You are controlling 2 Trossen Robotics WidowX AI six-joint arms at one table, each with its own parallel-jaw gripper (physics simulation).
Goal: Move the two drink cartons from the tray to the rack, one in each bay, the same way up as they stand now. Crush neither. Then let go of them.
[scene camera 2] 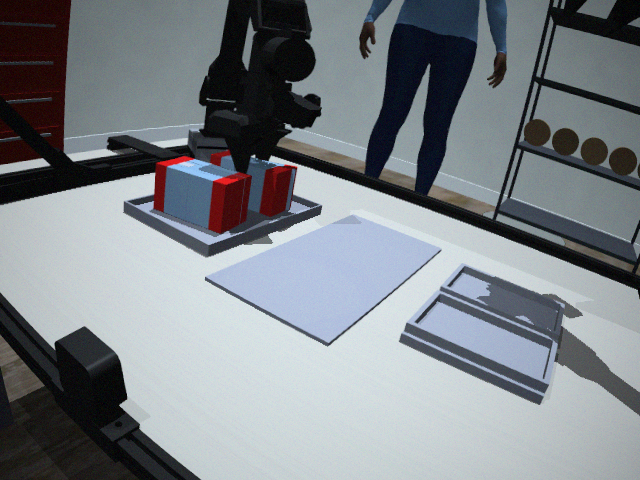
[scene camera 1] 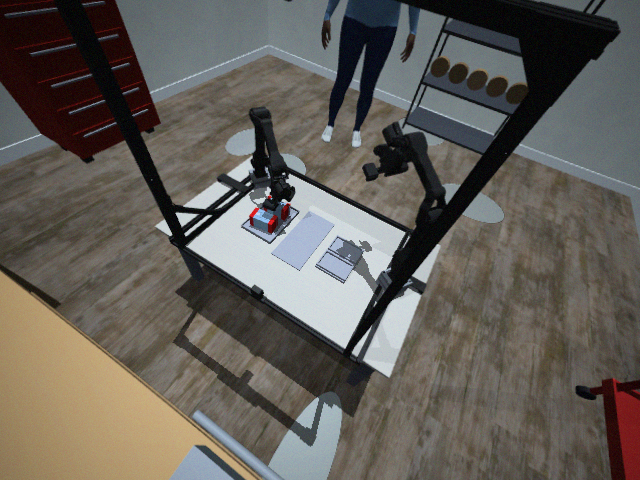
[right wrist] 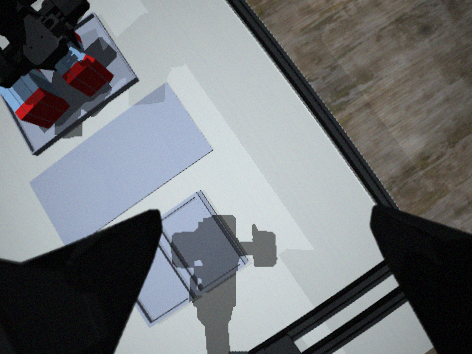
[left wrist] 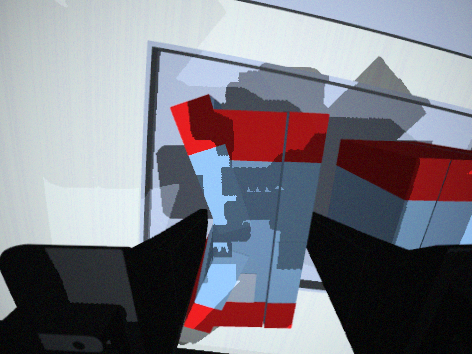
Observation:
My right gripper (scene camera 1: pixel 375 178) is open, with nothing in its grasp. Further things: my left gripper (scene camera 2: pixel 251 174), a flat grey mat (scene camera 2: pixel 322 283) and a shallow grey tray (scene camera 2: pixel 207 242).
My left gripper shows as well in the right wrist view (right wrist: pixel 67 57) and in the left wrist view (left wrist: pixel 253 216). My right gripper is seen too in the right wrist view (right wrist: pixel 265 218). The flat grey mat shows as well in scene camera 1 (scene camera 1: pixel 296 248), in the right wrist view (right wrist: pixel 153 141) and in the left wrist view (left wrist: pixel 439 32).

